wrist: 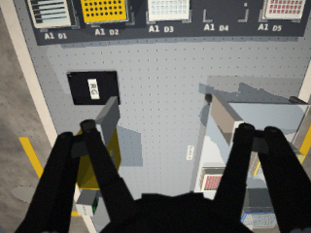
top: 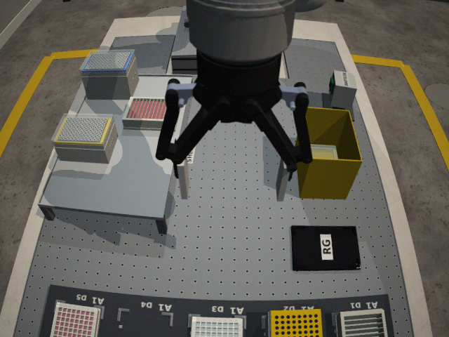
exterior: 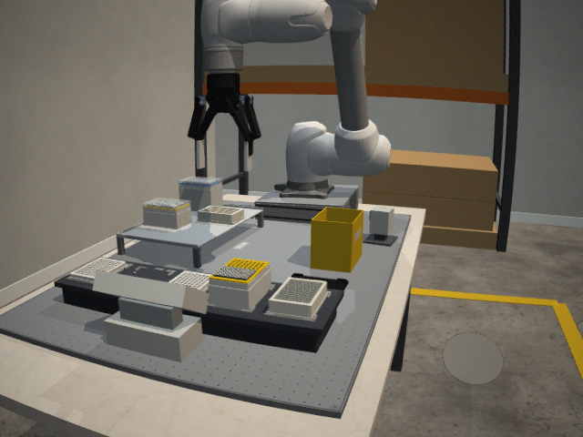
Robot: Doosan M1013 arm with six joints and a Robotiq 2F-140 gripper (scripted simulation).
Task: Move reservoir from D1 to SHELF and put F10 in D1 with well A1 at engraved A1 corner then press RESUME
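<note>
Now: hand 18 cm short of the pale 12-trough reservoir, 22 cm to the right of it and 24 cm above it. From my hand the other things lie so: pink plate 15 cm ahead, 27 cm to the right, 24 cm below; black RG nest 6 cm behind, 21 cm to the left, 31 cm below; yellow tip rack 16 cm ahead, 9 cm to the left, 21 cm below.
</note>
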